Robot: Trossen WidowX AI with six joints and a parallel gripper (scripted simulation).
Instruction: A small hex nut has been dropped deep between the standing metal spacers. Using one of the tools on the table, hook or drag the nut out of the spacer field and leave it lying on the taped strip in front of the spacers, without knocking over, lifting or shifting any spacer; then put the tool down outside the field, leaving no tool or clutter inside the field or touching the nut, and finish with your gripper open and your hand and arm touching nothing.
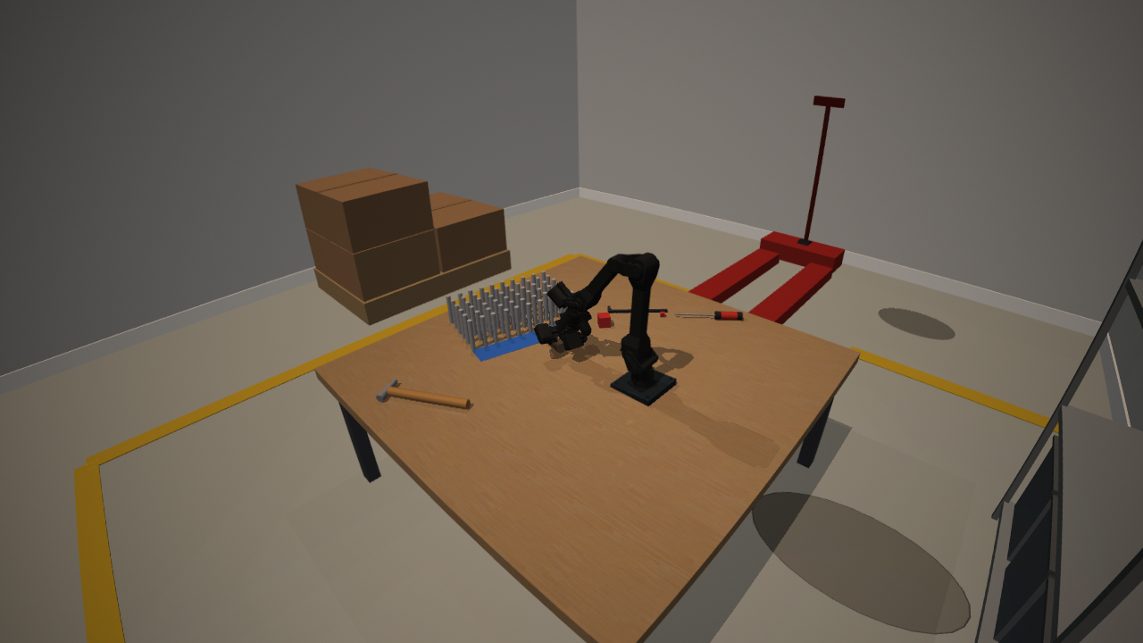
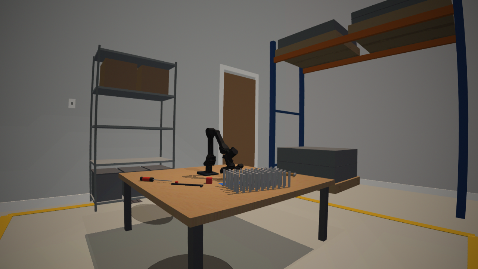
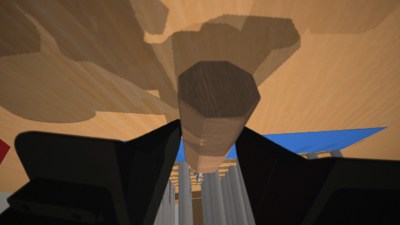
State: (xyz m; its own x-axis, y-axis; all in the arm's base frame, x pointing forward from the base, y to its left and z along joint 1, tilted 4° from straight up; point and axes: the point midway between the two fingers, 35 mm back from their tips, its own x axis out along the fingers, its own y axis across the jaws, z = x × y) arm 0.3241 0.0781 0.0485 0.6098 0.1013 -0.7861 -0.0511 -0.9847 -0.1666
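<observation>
Right now my gripper tip is 10 cm short of the hook tool and 1 cm to the left of it. Round my gripper tip: red cube (22 cm to the right, 2 cm ahead); then blue taped strip (9 cm ahead, 4 cm to the left, 2 cm below); then hex nut (21 cm ahead, 1 cm to the right, 1 cm below).
</observation>
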